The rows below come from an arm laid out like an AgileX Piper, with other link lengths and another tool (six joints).
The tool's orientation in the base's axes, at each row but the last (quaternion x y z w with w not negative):
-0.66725 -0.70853 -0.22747 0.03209
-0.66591 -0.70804 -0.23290 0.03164
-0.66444 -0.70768 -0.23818 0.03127
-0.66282 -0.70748 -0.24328 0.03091
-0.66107 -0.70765 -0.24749 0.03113
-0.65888 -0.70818 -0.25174 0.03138
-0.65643 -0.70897 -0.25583 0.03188
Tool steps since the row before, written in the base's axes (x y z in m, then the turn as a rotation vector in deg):
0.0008 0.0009 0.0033 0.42 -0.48 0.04
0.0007 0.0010 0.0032 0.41 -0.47 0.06
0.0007 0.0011 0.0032 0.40 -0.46 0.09
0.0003 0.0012 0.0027 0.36 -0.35 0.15
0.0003 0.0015 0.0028 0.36 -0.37 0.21
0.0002 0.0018 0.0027 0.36 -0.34 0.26
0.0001 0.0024 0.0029 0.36 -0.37 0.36
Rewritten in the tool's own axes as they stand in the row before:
0.0019 0.0017 -0.0024 -0.48 0.41 -0.10
0.0020 0.0016 -0.0023 -0.46 0.41 -0.12
0.0021 0.0016 -0.0022 -0.44 0.41 -0.14
0.0021 0.0011 -0.0018 -0.31 0.39 -0.17
0.0024 0.0012 -0.0018 -0.31 0.41 -0.23
0.0026 0.0010 -0.0016 -0.26 0.42 -0.26
0.0033 0.0010 -0.0015 -0.25 0.45 -0.36

